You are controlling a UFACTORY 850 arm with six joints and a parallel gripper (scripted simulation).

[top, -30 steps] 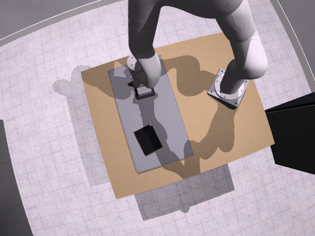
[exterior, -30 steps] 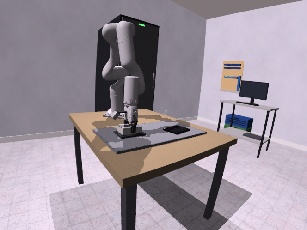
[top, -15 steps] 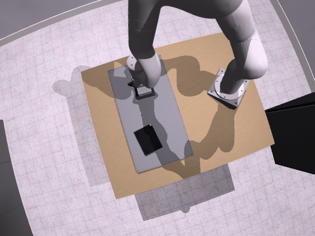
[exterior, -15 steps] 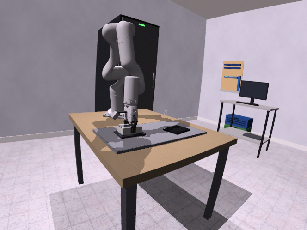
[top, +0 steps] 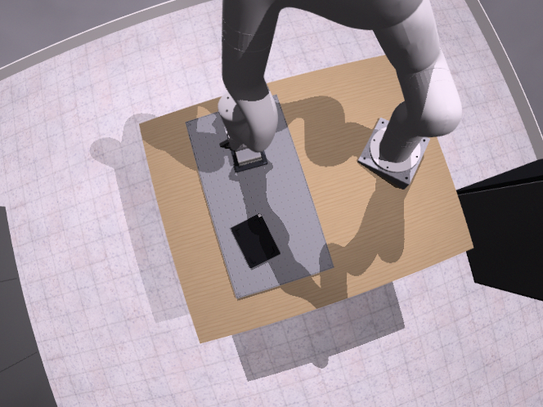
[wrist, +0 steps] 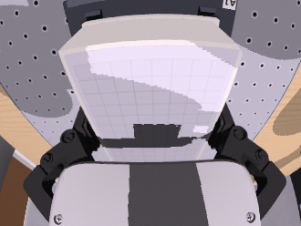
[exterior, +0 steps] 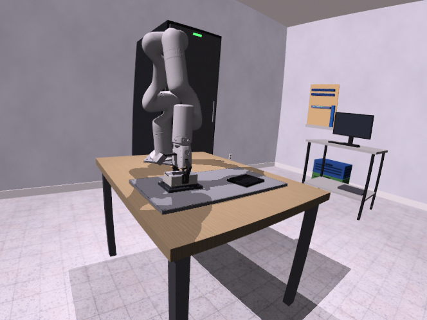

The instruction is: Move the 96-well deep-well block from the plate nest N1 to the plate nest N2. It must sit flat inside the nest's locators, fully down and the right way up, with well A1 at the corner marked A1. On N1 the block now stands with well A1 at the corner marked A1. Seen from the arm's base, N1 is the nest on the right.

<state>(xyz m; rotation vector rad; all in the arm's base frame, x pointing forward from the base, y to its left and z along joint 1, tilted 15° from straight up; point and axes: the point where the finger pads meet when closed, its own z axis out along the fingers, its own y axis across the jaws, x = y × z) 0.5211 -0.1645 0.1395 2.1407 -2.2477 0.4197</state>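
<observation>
The plate nest N1 lies 3 cm below my hand. Round my hand: white deep-well block (right at my hand); then plate nest N2 (8 cm ahead, 34 cm to the left, 3 cm below).
</observation>
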